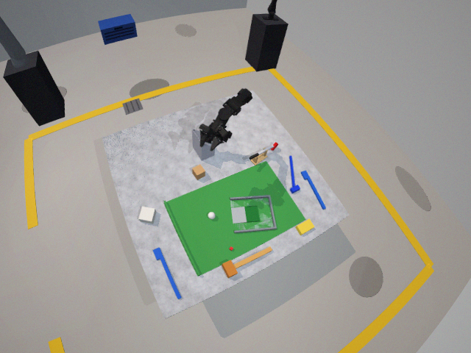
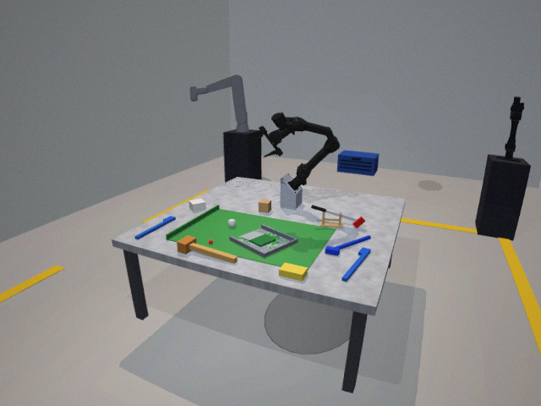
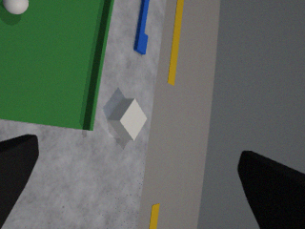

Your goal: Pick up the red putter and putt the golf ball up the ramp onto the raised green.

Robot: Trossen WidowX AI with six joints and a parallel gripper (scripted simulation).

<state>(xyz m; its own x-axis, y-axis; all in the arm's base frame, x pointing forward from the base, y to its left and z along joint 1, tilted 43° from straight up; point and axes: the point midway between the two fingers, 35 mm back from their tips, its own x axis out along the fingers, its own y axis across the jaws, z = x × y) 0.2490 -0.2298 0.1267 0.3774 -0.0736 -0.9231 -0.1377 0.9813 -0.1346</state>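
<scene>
Now: the tan cube 35 cm below my gripper tip, 9 cm behind it and 1 cm to the right of it. The rest, counted from my gripper tip: white golf ball (35 cm below, 21 cm ahead, 5 cm to the right); then small wooden rack (42 cm to the left, 34 cm below, 5 cm behind); then white block (40 cm to the right, 36 cm below, 6 cm ahead).
</scene>
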